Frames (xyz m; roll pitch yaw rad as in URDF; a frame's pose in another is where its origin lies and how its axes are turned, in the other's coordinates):
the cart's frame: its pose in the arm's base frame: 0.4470 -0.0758 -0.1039 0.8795 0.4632 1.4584
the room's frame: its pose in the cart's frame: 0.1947 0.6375 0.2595 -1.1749 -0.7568 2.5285
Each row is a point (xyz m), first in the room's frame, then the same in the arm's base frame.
Working: the room's frame: its pose in the arm's base frame: 0.2942 0.4120 0.3965 -3.0859 -1.2395 -0.7453

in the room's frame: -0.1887 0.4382 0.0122
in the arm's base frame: -0.0217 0.1091 0.2062
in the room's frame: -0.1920 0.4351 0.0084
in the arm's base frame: -0.0233 0.1145 0.2043
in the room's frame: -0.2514 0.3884 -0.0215
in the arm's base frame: -0.0296 0.1814 0.1587
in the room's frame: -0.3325 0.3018 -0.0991
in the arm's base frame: -0.0504 0.3125 0.1088
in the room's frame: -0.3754 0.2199 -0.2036
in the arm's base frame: -0.0848 0.4476 0.1037
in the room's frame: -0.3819 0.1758 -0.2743
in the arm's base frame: -0.1100 0.5253 0.1213
